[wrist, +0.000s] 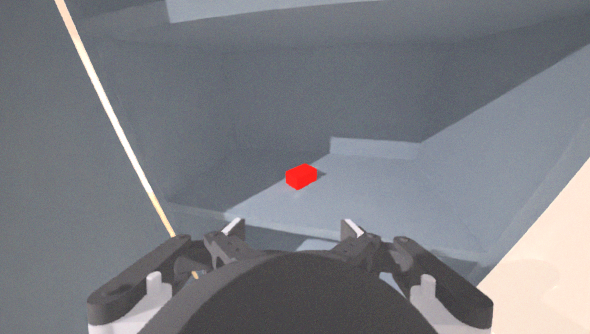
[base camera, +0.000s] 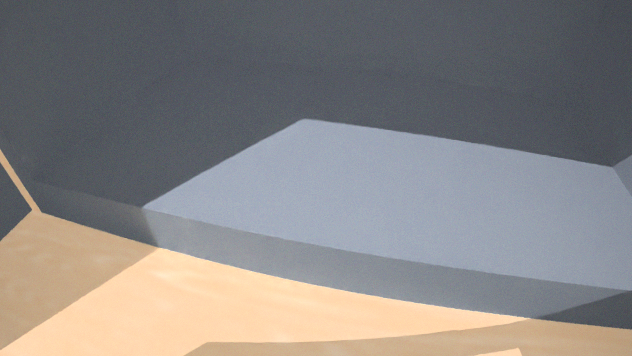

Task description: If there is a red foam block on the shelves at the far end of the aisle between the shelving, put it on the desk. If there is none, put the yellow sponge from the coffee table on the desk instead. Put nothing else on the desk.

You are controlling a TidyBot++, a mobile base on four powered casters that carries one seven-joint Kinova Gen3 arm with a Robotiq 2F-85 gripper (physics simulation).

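Places are measured from the arm's base along level axes (x back, y right, z up), in metres.
Pixels of known places: gripper, fingertip midpoint: point(wrist: 292, 229).
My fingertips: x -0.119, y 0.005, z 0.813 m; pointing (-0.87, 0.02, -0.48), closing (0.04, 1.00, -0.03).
Behind a point stands the place of what it marks.
A red foam block point(wrist: 301, 177) {x -0.484, y 0.039, z 0.636 m} lies on a grey-blue shelf board point(wrist: 390, 200) {x -0.401, y 0.300, z 0.594 m} in the wrist view, a little above the image centre line of the fingers, near where shade meets light. My gripper point(wrist: 292, 229) {x -0.119, y 0.005, z 0.813 m} is open with nothing between its fingers. The block shows beyond the fingertips, apart from them. The block does not show in the base camera view. The desk, the coffee table and the yellow sponge do not show in either view.
In the base camera view a low grey shelf board point(base camera: 380, 200) {x -0.387, y 0.092, z -0.320 m} with a front edge stands over the tan floor point(base camera: 225, 300) {x -0.307, y -0.088, z -0.396 m}. In the wrist view another board point(wrist: 300, 30) {x -0.483, y 0.039, z 1.019 m} runs above the block, with side panels left and right.
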